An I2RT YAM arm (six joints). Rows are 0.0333 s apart.
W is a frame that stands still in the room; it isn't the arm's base.
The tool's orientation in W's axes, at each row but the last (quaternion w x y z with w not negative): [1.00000, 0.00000, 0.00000, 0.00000]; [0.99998, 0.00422, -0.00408, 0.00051]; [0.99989, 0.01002, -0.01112, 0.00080]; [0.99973, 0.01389, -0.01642, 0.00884]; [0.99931, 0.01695, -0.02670, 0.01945]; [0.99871, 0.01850, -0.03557, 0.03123]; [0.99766, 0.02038, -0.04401, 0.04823]
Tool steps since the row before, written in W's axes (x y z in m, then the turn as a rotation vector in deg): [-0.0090, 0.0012, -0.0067, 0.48, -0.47, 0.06]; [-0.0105, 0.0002, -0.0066, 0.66, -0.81, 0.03]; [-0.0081, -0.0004, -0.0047, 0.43, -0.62, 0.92]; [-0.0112, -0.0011, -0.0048, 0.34, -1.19, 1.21]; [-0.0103, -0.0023, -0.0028, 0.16, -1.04, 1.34]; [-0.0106, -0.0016, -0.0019, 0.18, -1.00, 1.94]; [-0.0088, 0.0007, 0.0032, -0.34, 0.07, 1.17]
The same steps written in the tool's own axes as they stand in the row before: [-0.0090, 0.0012, -0.0067, 0.48, -0.47, 0.06]; [-0.0106, 0.0002, -0.0065, 0.66, -0.81, 0.03]; [-0.0082, -0.0005, -0.0045, 0.45, -0.60, 0.92]; [-0.0114, -0.0010, -0.0044, 0.36, -1.16, 1.23]; [-0.0105, -0.0020, -0.0022, 0.19, -1.00, 1.37]; [-0.0108, -0.0010, -0.0011, 0.26, -0.94, 1.96]; [-0.0084, 0.0017, 0.0039, -0.23, 0.15, 1.19]
